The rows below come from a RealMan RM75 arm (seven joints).
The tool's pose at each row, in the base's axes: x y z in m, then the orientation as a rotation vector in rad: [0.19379 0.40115 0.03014 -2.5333 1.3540 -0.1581]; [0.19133 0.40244 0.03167 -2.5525 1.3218 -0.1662]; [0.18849 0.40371 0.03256 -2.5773 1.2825 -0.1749]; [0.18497 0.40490 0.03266 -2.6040 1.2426 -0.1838]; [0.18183 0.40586 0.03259 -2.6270 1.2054 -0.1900]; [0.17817 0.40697 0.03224 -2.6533 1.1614 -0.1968]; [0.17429 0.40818 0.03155 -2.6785 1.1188 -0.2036]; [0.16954 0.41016 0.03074 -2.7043 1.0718 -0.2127]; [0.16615 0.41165 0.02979 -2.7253 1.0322 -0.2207]
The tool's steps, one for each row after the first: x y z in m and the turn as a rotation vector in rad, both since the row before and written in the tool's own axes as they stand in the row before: [-0.00249 0.00085 -0.00177 0.0001 0.0023 -0.0264]; [-0.00270 0.00128 -0.00125 -0.0019 0.0028 -0.0326]; [-0.00307 0.00198 -0.00066 -0.0038 0.0037 -0.0335]; [-0.00272 0.00178 -0.00046 -0.0030 0.0018 -0.0304]; [-0.00323 0.00206 -0.00028 -0.0037 0.0018 -0.0355]; [-0.00353 0.00213 0.00002 -0.0040 0.0021 -0.0342]; [-0.00476 0.00211 0.00007 -0.0032 0.0032 -0.0372]; [-0.00353 0.00142 0.00041 -0.0027 0.0029 -0.0310]
